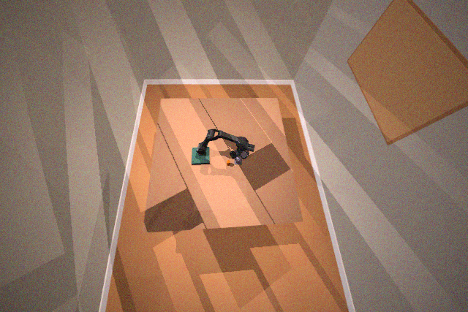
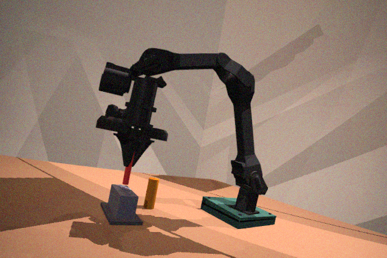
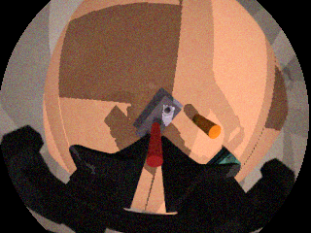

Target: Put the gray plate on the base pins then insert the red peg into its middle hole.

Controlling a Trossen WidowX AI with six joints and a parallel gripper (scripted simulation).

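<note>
The red peg is right at my gripper tip. The rest, counted from my gripper tip: orange cylinder 11 cm behind, 7 cm below, 4 cm to the right; gray plate 7 cm below.
</note>
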